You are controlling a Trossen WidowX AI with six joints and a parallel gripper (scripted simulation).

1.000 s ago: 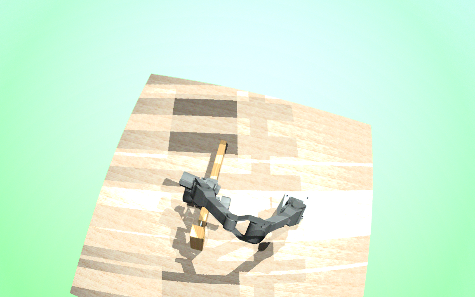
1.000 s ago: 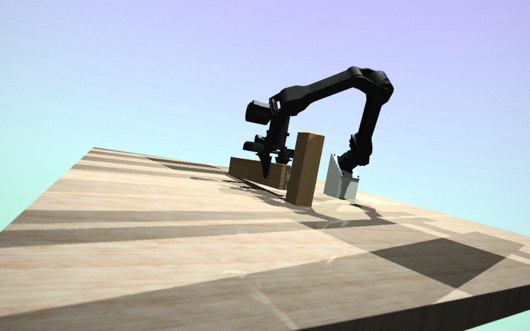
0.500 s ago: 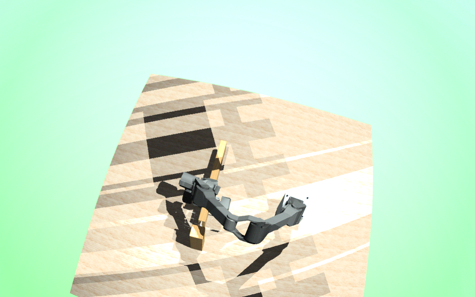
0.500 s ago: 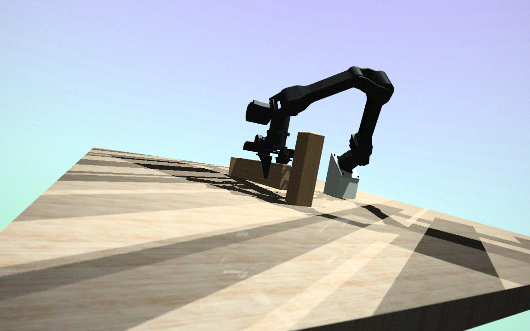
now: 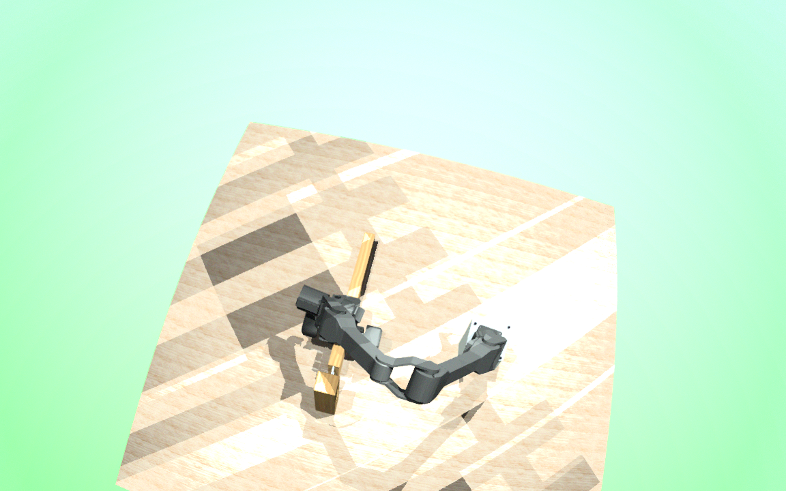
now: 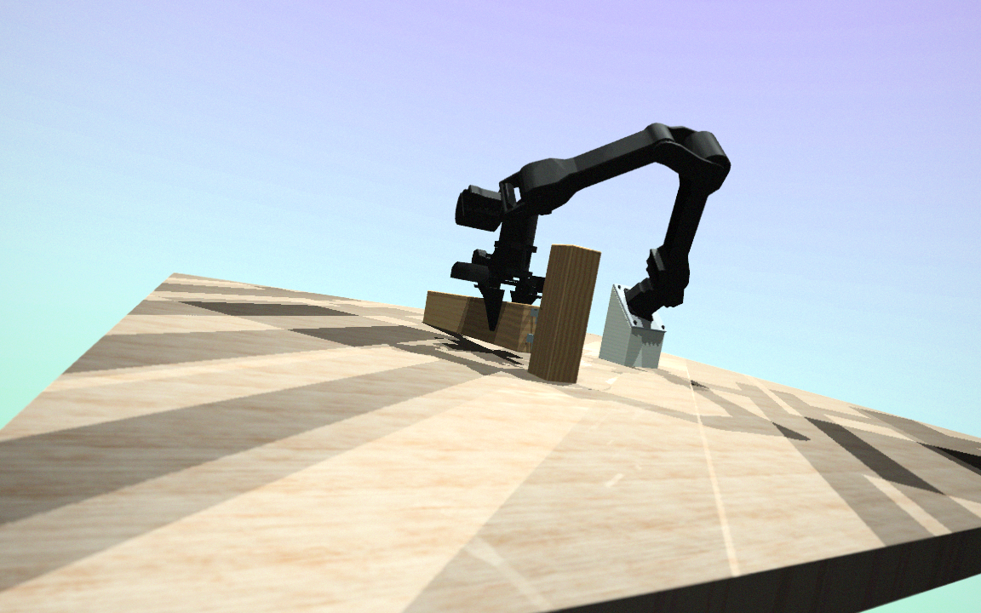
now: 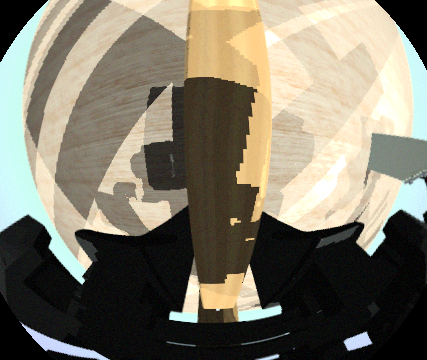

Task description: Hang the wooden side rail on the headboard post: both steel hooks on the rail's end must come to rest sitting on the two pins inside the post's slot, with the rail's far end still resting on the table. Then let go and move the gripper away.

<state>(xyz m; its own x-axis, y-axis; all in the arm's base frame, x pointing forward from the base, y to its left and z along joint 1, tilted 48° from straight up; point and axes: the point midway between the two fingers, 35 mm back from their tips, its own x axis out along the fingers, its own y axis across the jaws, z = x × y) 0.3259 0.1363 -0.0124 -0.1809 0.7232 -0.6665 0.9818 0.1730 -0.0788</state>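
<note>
Now: the upright headboard post 160 mm to the left of my gripper tip, 40 mm above it and 10 mm behind it.
</note>
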